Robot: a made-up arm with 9 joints. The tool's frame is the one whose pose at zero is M. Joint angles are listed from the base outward.
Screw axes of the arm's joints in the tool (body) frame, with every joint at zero. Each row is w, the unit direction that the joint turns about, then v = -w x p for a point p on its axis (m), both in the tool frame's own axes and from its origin. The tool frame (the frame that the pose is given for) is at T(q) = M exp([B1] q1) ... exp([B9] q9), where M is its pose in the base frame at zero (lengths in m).
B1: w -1 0 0 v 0.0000 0.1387 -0.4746
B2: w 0 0 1 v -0.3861 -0.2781 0.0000
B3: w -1 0 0 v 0.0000 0.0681 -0.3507
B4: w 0 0 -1 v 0.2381 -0.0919 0.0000
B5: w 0 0 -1 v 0.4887 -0.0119 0.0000
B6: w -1 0 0 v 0.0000 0.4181 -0.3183
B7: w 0 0 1 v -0.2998 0.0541 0.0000
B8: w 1 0 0 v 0.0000 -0.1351 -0.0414
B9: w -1 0 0 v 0.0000 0.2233 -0.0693
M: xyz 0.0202 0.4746 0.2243 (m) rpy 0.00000 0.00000 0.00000 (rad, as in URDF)
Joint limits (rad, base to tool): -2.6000..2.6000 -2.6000..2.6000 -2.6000..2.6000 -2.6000..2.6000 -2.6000..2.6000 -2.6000..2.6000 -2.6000..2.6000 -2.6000..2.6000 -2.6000..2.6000
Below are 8 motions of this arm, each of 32 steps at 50 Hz.
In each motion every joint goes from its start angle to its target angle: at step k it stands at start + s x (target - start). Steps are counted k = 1, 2, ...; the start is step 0. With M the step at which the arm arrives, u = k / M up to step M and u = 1 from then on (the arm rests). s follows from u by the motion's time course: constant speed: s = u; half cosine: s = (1 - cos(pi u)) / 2; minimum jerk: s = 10 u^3 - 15 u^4 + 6 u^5.
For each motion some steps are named. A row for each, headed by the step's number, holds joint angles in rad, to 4 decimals.
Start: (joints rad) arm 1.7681 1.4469 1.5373 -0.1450 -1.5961 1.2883 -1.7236 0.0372 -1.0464
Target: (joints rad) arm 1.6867 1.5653 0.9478 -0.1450 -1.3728 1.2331 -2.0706 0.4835 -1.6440
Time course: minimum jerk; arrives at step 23
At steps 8, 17, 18, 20, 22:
8: 1.7492 1.4743 1.4007 -0.1450 -1.5443 1.2755 -1.8040 0.1407 -1.1849
17: 1.6961 1.5516 1.0158 -0.1450 -1.3985 1.2395 -2.0306 0.4320 -1.5751
18: 1.6926 1.5568 0.9903 -0.1450 -1.3889 1.2371 -2.0456 0.4513 -1.6009
20: 1.6882 1.5632 0.9585 -0.1450 -1.3768 1.2341 -2.0643 0.4754 -1.6332
22: 1.6868 1.5652 0.9483 -0.1450 -1.3730 1.2331 -2.0703 0.4832 -1.6435

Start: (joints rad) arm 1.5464 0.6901 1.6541 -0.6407 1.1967 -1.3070 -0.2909 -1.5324 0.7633
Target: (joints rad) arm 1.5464 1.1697 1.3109 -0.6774 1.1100 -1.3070 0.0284 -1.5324 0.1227
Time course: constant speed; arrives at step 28
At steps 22, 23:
22: 1.5464 1.0669 1.3844 -0.6695 1.1286 -1.3070 -0.0400 -1.5324 0.2600
23: 1.5464 1.0841 1.3722 -0.6708 1.1255 -1.3070 -0.0286 -1.5324 0.2371

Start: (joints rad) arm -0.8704 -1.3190 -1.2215 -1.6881 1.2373 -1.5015 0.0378 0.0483 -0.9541
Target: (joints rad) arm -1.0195 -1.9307 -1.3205 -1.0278 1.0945 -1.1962 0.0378 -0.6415 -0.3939
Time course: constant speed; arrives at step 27
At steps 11, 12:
11: -0.9311 -1.5682 -1.2618 -1.4191 1.1791 -1.3771 0.0378 -0.2327 -0.7259
12: -0.9367 -1.5909 -1.2655 -1.3946 1.1738 -1.3658 0.0378 -0.2583 -0.7051

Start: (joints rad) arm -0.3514 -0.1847 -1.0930 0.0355 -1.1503 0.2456 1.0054 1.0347 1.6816
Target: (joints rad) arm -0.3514 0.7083 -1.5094 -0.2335 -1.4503 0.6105 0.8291 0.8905 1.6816
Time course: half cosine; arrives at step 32
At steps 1, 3, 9, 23, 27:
1: -0.3514 -0.1825 -1.0940 0.0349 -1.1510 0.2465 1.0050 1.0344 1.6816
3: -0.3514 -0.1655 -1.1020 0.0297 -1.1568 0.2535 1.0016 1.0316 1.6816
9: -0.3514 -0.0215 -1.1691 -0.0137 -1.2051 0.3123 0.9732 1.0083 1.6816
23: -0.3514 0.5451 -1.4333 -0.1843 -1.3955 0.5438 0.8613 0.9169 1.6816
27: -0.3514 0.6556 -1.4848 -0.2176 -1.4326 0.5890 0.8395 0.8990 1.6816

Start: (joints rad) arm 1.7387 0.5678 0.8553 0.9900 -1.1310 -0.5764 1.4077 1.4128 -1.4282
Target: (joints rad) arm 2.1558 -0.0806 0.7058 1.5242 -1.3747 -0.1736 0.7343 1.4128 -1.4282
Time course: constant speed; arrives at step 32
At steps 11, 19, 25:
11: 1.8821 0.3449 0.8039 1.1736 -1.2148 -0.4379 1.1762 1.4128 -1.4282
19: 1.9864 0.1828 0.7665 1.3072 -1.2757 -0.3372 1.0079 1.4128 -1.4282
25: 2.0646 0.0612 0.7385 1.4073 -1.3214 -0.2617 0.8816 1.4128 -1.4282

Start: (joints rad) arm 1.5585 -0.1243 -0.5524 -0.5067 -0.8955 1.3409 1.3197 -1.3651 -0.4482
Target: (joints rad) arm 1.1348 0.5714 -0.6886 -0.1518 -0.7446 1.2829 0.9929 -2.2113 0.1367
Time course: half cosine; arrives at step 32
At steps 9, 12, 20, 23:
9: 1.4810 0.0029 -0.5773 -0.4418 -0.8679 1.3303 1.2600 -1.5198 -0.3413
12: 1.4277 0.0904 -0.5944 -0.3972 -0.8489 1.3230 1.2188 -1.6263 -0.2677
20: 1.2656 0.3567 -0.6466 -0.2613 -0.7912 1.3008 1.0938 -1.9501 -0.0438
23: 1.2123 0.4442 -0.6637 -0.2167 -0.7722 1.2935 1.0526 -2.0566 0.0298

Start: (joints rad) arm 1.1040 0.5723 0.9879 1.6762 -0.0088 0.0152 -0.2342 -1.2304 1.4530
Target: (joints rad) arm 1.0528 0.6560 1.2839 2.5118 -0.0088 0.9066 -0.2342 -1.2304 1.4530
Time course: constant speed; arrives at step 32
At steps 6, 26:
6: 1.0944 0.5880 1.0434 1.8329 -0.0088 0.1823 -0.2342 -1.2304 1.4530
26: 1.0624 0.6403 1.2284 2.3551 -0.0088 0.7395 -0.2342 -1.2304 1.4530

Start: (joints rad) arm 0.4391 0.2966 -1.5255 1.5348 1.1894 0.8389 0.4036 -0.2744 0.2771
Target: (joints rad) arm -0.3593 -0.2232 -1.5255 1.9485 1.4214 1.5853 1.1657 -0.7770 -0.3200
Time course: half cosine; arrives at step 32
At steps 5, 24, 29, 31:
5: 0.3920 0.2659 -1.5255 1.5592 1.2031 0.8830 0.4486 -0.3041 0.2418
24: -0.2424 -0.1471 -1.5255 1.8879 1.3874 1.4760 1.0541 -0.7034 -0.2326
29: -0.3421 -0.2120 -1.5255 1.9396 1.4164 1.5692 1.1493 -0.7662 -0.3071
31: -0.3574 -0.2219 -1.5255 1.9475 1.4208 1.5835 1.1639 -0.7758 -0.3186

